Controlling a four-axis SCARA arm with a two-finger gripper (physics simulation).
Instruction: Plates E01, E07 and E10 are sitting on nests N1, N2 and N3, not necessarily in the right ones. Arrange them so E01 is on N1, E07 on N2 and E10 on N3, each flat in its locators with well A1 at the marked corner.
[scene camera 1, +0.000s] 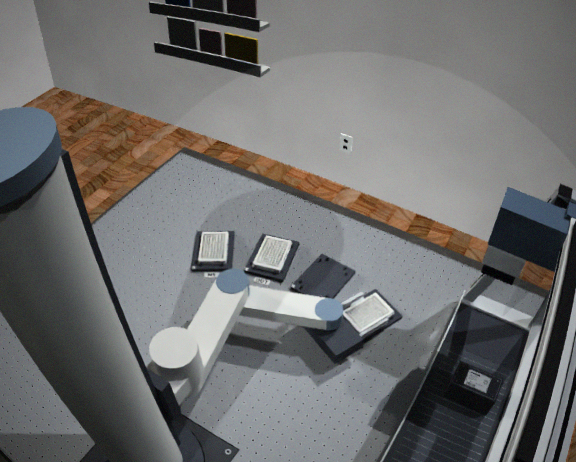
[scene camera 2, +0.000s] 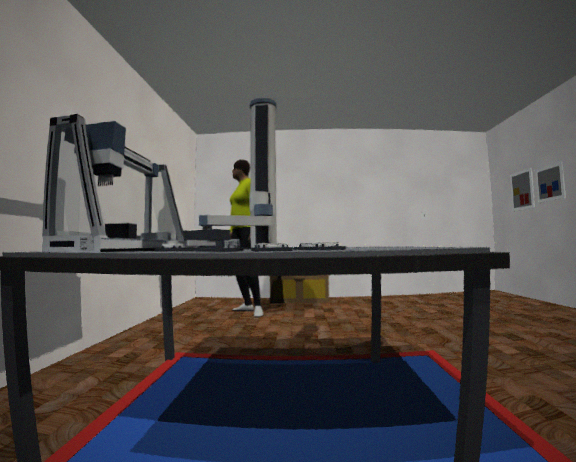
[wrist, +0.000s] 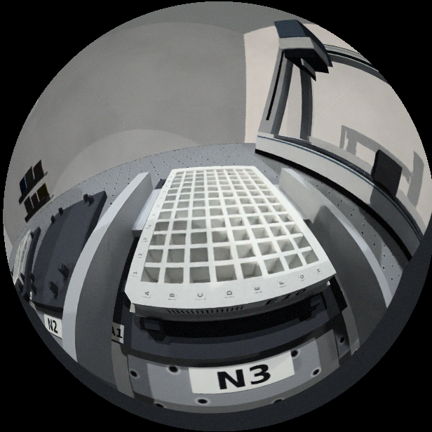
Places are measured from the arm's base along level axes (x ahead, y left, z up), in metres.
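Pixels of known places: gripper, fingertip midpoint: (scene camera 1: 374, 307) (scene camera 2: 177, 242).
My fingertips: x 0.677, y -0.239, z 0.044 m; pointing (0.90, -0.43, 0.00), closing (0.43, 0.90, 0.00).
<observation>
For each thing: its middle in the pictures, then the offset to it from my fingertips. "pt": a spot on its surface instead.
- Plate E10 at the middle of its body: (scene camera 1: 367, 313) (scene camera 2: 181, 245) 0.021 m back, 0.010 m left, 0.010 m down
- nest N3 at a spot on its surface: (scene camera 1: 395, 316) pt 0.015 m ahead, 0.061 m right, 0.019 m down
- Nest N2 at the middle of its body: (scene camera 1: 323, 278) (scene camera 2: 220, 248) 0.037 m ahead, 0.178 m left, 0.021 m down
- dark box at a spot on its surface: (scene camera 1: 475, 382) pt 0.154 m back, 0.332 m right, 0.089 m up
Plate E10 (wrist: 220, 250) (scene camera 1: 369, 312) is white and gridded. My gripper (wrist: 217, 178) is shut on it by its two long sides. It is level and very low over nest N3 (wrist: 225, 345) (scene camera 1: 395, 316), lined up with it; a dark gap shows under its near edge, and I cannot tell whether it touches. Its well A1 corner is at the near left, by the nest's A1 label (wrist: 117, 333). Nest N2 (wrist: 70, 240) (scene camera 1: 323, 275) is bare. Two more plates (scene camera 1: 214, 246) (scene camera 1: 272, 253) sit on the two nests farther left; their names and those nests' labels are unreadable.
A gantry machine with a blue head (scene camera 1: 530, 225) (scene camera 2: 106, 137) (wrist: 300, 42) stands at the right, with a dark box (scene camera 1: 475, 382) (wrist: 387, 172) on its deck. My arm's column (scene camera 1: 90, 300) (scene camera 2: 263, 150) stands at the left. A person (scene camera 2: 241, 200) stands behind the table.
</observation>
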